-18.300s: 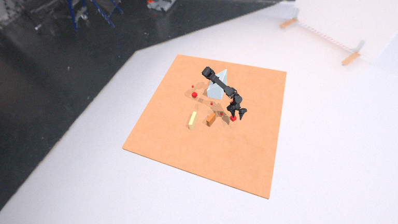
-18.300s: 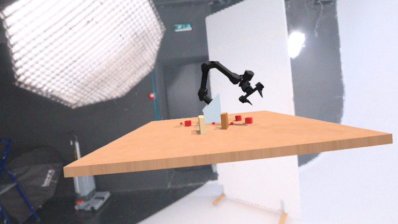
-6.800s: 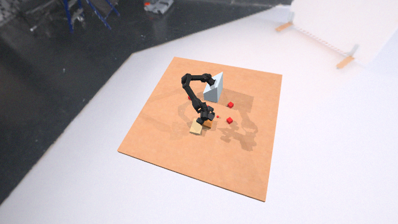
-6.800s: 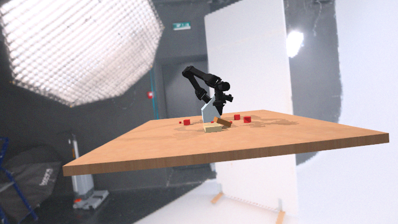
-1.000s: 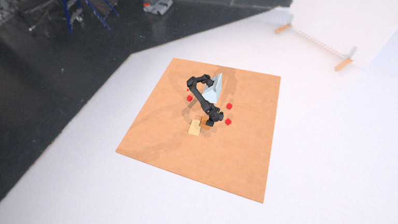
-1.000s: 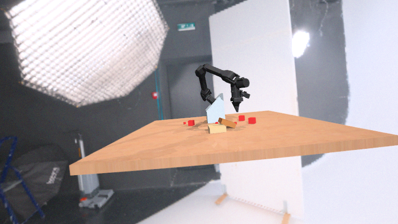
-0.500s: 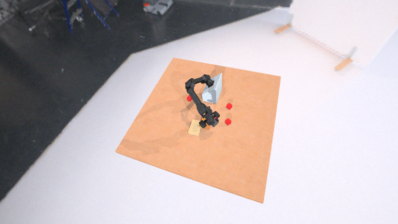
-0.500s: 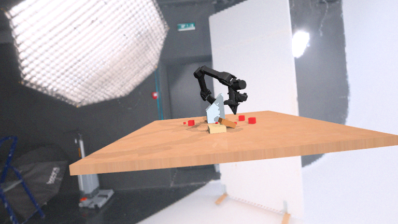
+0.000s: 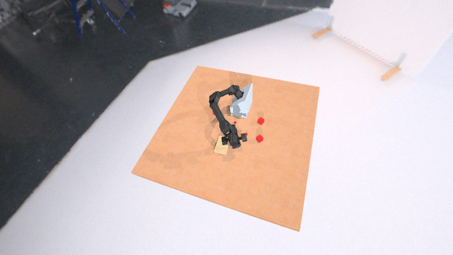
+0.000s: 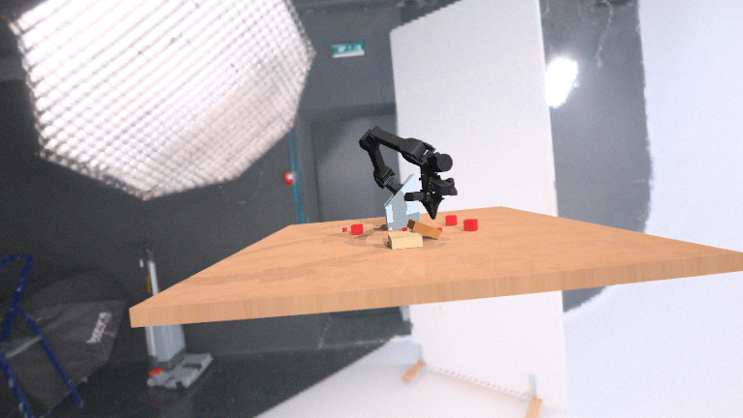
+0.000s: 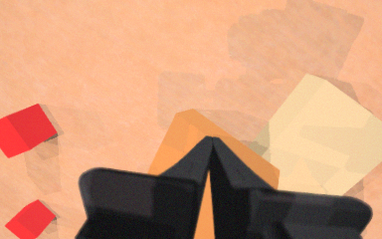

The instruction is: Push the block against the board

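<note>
The square block is 60 mm behind my gripper tip, 40 mm below it and 30 mm to the right of it. Also, from my gripper tip: board: 110 mm to the right, 60 mm below.
</note>
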